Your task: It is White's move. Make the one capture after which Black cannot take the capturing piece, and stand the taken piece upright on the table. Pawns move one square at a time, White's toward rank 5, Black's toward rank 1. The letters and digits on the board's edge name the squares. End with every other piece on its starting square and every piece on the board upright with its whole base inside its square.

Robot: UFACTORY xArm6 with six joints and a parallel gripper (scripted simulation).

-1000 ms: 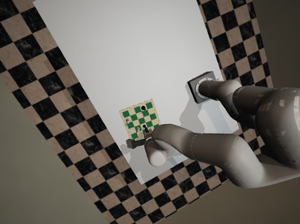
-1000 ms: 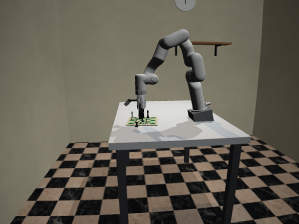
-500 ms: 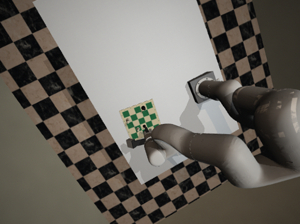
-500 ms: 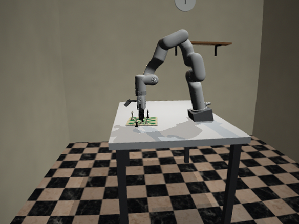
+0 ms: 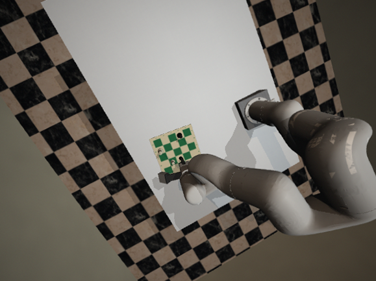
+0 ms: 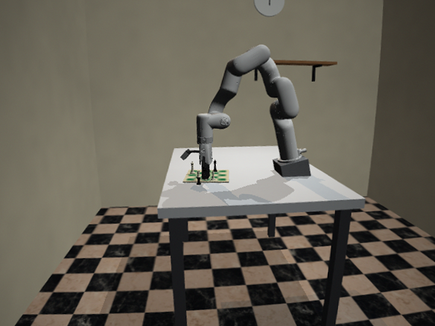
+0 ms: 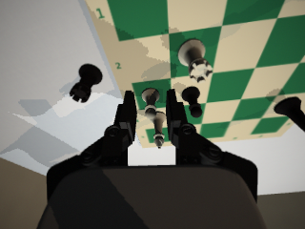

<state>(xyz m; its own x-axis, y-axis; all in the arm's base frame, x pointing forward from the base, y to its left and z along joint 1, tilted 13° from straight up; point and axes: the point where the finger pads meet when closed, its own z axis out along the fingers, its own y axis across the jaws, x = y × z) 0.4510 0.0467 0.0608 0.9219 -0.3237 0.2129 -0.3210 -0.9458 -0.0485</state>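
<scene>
My hand is 2 cm above the white pawn. Round my hand: white piece (13 cm to the right, 5 cm ahead); green-and-cream chessboard (8 cm to the right, 3 cm below, 2 cm behind); black pawn (4 cm to the right, 2 cm below, 1 cm behind).
</scene>
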